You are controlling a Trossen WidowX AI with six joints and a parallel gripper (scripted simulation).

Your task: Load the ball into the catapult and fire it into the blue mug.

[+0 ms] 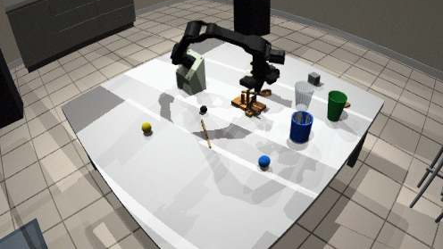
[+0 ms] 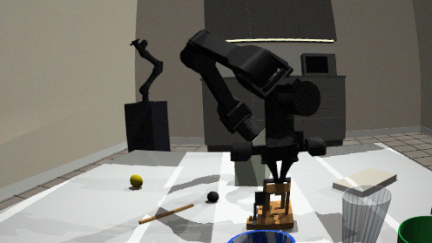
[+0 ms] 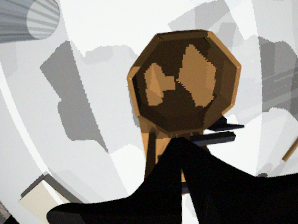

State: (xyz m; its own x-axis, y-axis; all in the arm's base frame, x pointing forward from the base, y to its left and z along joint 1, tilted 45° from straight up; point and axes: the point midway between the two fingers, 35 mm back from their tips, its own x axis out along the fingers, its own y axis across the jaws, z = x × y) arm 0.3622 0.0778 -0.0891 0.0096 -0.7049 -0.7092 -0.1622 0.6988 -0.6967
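My gripper tip is 1 cm past the wooden catapult, 2 cm to the left of it and 3 cm above it. Round my gripper tip: blue mug: 25 cm ahead, 1 cm to the left, 6 cm below; then clear cup: 12 cm ahead, 17 cm to the left, 6 cm below; then black ball: 14 cm behind, 19 cm to the right, 8 cm below.
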